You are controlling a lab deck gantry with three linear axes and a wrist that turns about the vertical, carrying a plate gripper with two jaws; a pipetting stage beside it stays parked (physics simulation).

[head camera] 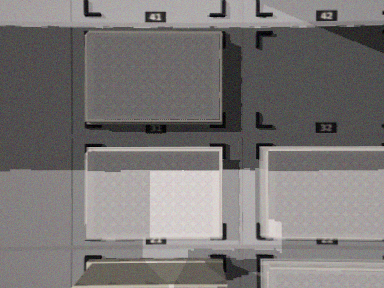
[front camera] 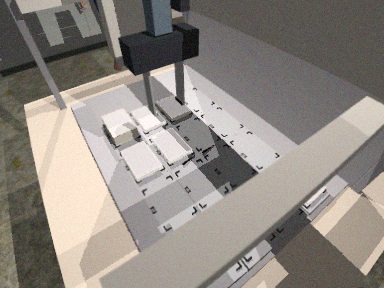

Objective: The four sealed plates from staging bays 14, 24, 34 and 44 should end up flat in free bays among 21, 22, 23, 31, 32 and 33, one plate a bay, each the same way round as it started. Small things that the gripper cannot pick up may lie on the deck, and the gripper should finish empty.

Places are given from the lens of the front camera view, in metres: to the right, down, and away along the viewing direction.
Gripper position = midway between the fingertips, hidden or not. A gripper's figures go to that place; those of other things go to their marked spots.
my gripper (front camera: 167, 107): -0.07, -0.10, 0.58
tall pale block (front camera: 121, 128): -0.23, -0.05, 0.69
